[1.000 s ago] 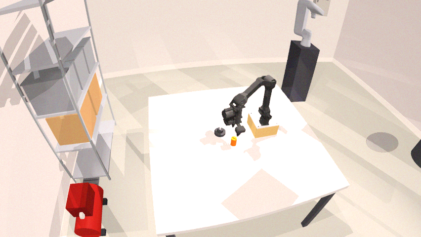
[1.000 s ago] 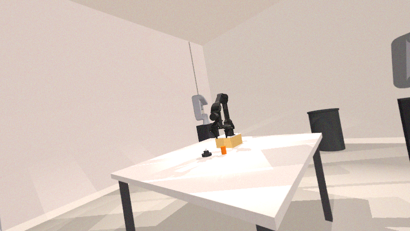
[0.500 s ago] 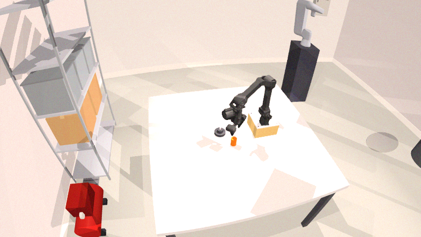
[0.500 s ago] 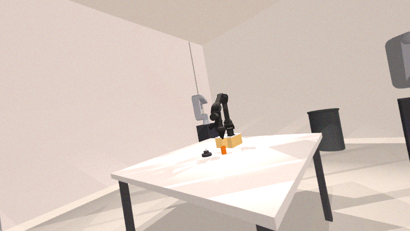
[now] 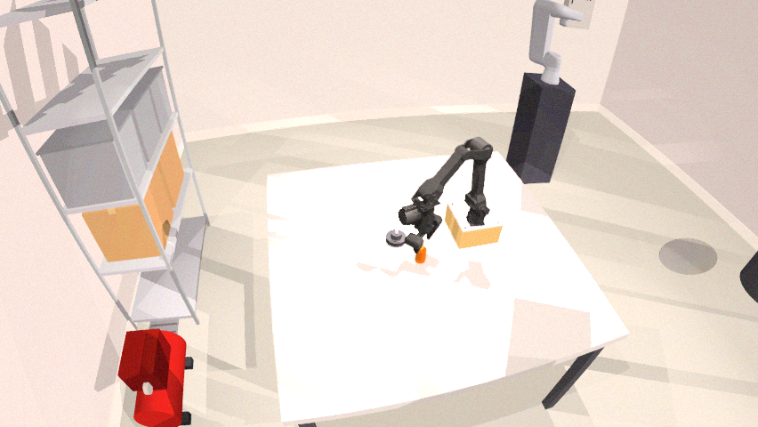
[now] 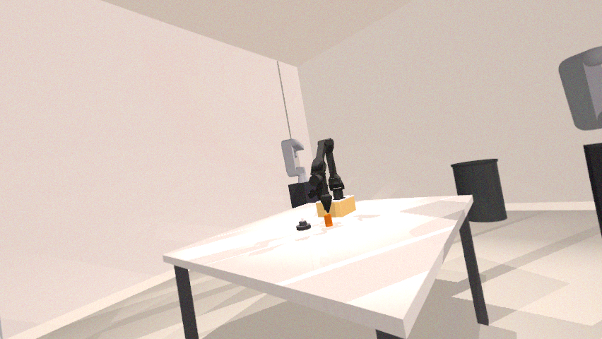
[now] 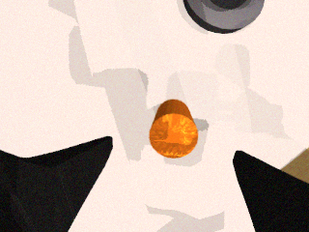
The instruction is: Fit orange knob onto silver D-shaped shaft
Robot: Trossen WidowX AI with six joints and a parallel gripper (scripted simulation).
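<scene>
Right now my gripper tip is 30 mm above the orange knob. Round my gripper tip: dark round pedestal: 120 mm to the right, 80 mm ahead, 50 mm below.
</scene>
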